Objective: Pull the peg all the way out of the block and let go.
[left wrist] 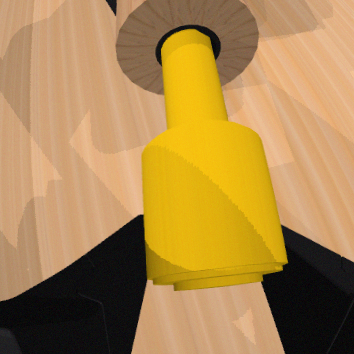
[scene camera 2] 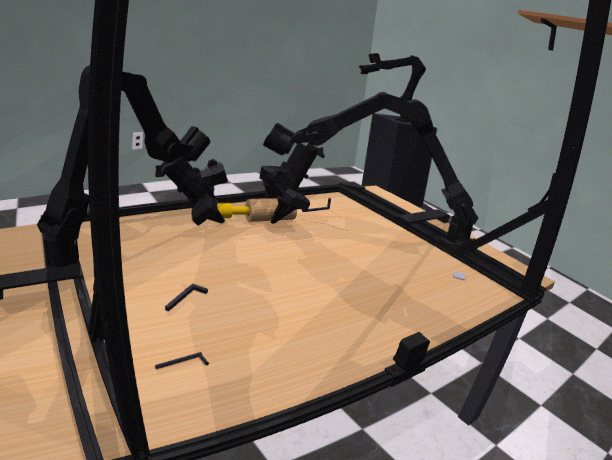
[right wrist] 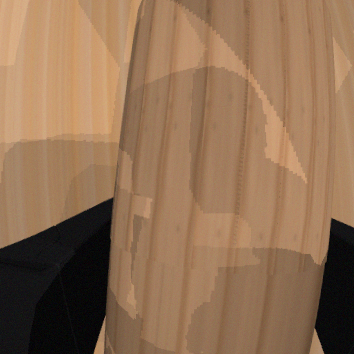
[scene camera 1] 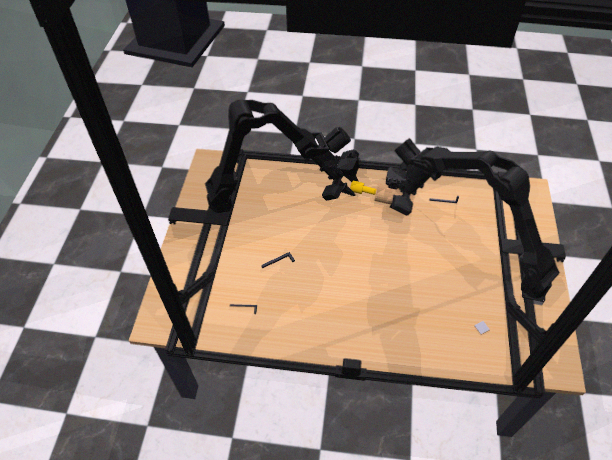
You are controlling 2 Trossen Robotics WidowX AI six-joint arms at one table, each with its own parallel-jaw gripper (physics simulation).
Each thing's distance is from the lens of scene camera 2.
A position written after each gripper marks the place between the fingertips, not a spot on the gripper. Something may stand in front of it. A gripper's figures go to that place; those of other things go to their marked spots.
left gripper (scene camera 2: pixel 222 218): 113 cm
right gripper (scene camera 2: pixel 267 218): 117 cm
wooden block (scene camera 2: pixel 260 209): 112 cm
